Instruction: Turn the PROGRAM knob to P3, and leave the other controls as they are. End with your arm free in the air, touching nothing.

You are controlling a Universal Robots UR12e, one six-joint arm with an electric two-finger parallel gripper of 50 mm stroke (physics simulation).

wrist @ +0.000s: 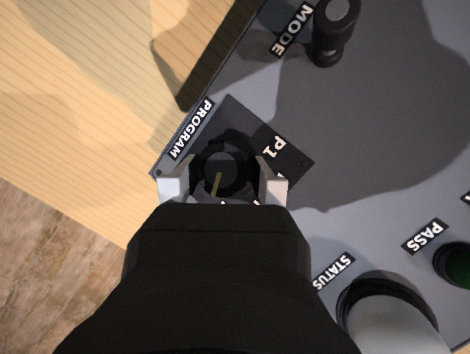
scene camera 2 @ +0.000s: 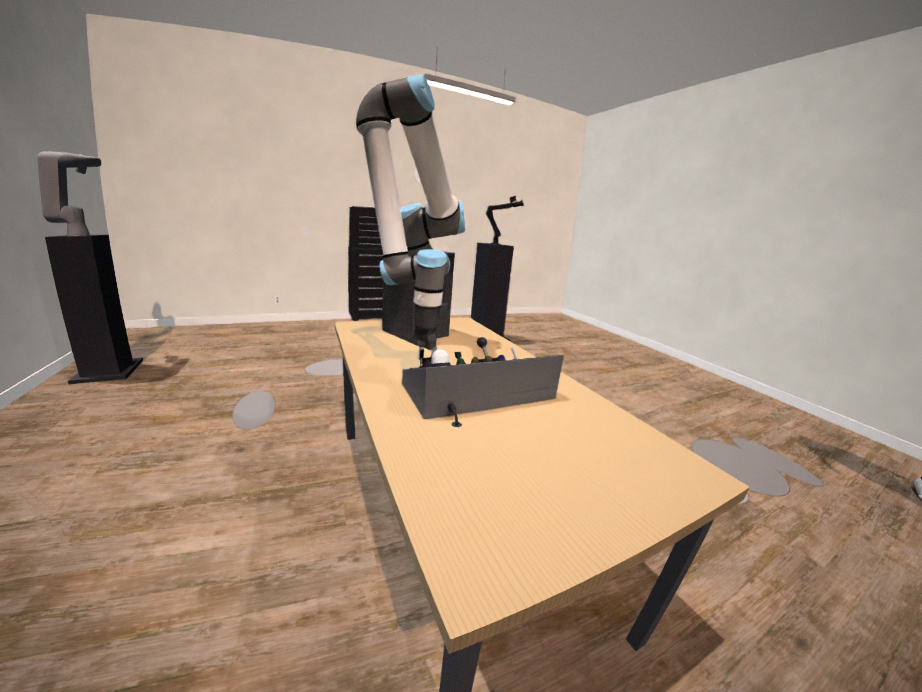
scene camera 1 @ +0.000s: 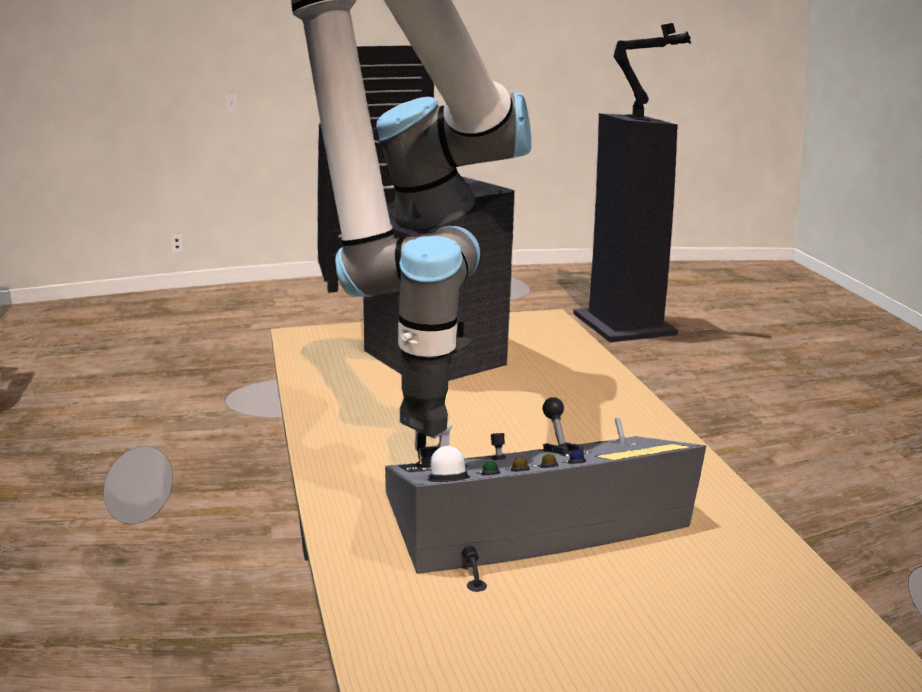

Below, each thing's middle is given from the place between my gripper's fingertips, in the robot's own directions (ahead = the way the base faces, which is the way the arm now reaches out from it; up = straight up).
The grey console (scene camera 1: 461, 512) is 100 mm ahead of my hand, 170 mm to the left of it and 10 mm below it.
